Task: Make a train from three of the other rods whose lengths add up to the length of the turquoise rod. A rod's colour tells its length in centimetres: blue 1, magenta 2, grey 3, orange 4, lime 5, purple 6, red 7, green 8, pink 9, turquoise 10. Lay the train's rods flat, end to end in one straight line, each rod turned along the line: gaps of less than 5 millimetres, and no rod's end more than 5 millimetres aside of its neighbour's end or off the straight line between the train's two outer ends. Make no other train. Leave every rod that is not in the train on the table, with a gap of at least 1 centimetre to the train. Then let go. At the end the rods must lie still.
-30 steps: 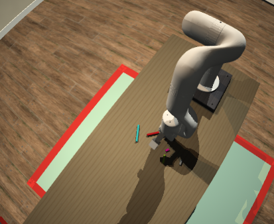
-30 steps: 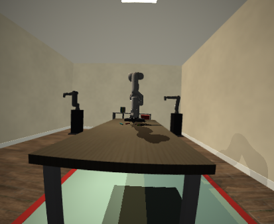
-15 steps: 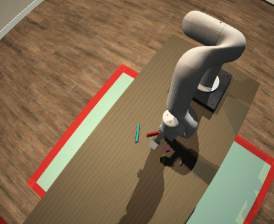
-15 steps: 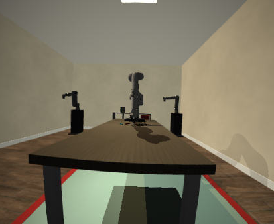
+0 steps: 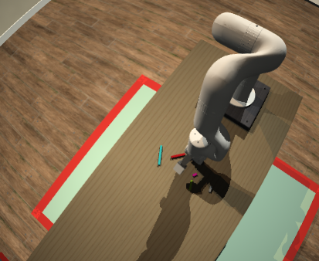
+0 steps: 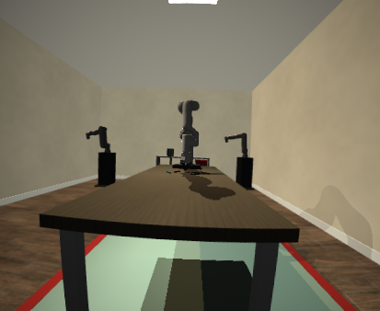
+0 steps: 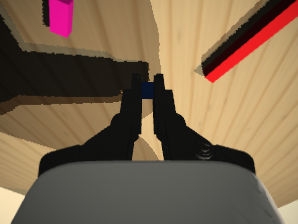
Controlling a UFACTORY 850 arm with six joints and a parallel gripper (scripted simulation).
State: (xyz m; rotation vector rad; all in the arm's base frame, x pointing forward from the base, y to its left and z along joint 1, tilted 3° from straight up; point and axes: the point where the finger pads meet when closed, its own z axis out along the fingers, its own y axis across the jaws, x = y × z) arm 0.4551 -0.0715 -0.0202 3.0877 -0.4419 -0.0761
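The magenta rod lies 60 mm ahead of my hand, 40 mm to the left of it and 30 mm below it. The rest, counted from my hand: blue rod 20 mm below; then red rod 80 mm to the right, 30 mm below, 10 mm ahead; then lime rod 120 mm ahead, 40 mm to the left, 30 mm below.
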